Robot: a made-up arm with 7 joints.
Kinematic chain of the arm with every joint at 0, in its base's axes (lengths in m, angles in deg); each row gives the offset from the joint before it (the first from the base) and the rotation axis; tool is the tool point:
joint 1: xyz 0 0 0.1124 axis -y
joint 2: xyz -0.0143 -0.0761 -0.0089 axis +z
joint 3: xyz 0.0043 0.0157 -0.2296 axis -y
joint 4: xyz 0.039 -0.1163 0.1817 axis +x
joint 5: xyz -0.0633 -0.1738 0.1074 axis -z
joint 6: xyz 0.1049 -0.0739 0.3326 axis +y
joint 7: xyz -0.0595 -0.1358 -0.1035 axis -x
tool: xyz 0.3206 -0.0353 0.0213
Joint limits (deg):
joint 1: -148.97..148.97
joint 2: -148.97..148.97
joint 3: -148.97..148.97
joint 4: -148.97..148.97
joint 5: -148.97..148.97
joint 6: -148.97..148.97
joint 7: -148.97..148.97
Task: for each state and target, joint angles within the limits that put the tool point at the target. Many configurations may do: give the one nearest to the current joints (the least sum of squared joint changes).
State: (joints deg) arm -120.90 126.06 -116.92 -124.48 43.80 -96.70 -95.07
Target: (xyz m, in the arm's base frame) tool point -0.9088 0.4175 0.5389
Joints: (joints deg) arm -78.73 100.81 -131.16 -80.13 40.38 -82.32 -94.91
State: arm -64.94 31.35 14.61 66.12 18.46 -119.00 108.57
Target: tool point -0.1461 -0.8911 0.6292
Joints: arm -79.32 3.24 65.97 31.28 34.72 -110.93 107.70
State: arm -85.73 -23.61 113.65 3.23 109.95 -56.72 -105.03
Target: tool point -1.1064 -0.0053 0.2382
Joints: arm -62.18 -35.84 109.87 -11.38 133.45 -42.26 -104.61
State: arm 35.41 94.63 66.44 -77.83 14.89 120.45 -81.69
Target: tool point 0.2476 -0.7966 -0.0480
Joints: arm 40.47 100.49 75.50 -61.98 5.91 137.10 -80.20
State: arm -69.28 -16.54 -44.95 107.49 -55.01 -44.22 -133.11
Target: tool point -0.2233 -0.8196 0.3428
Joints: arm -87.23 -44.71 -33.29 97.25 -71.13 -56.37 -134.61
